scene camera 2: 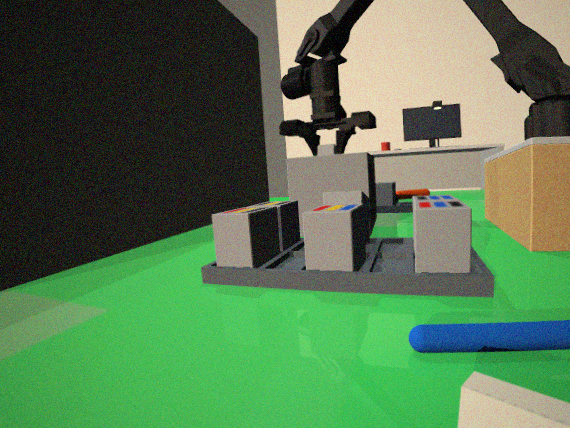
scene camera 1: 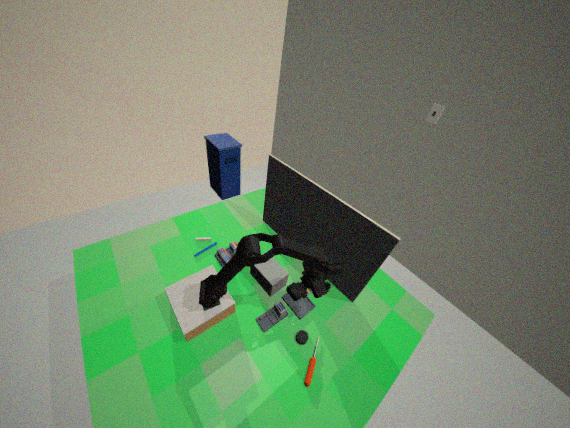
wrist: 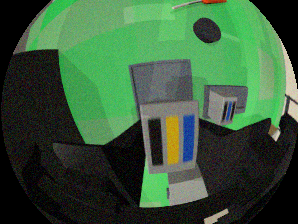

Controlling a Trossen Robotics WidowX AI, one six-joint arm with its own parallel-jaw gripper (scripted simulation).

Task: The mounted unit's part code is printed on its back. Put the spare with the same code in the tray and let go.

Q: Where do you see a tall black panel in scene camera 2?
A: At 129, 129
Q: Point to a big grey box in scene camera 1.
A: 271, 276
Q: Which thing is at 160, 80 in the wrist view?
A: A flat grey tray.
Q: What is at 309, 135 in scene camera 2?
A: The gripper.
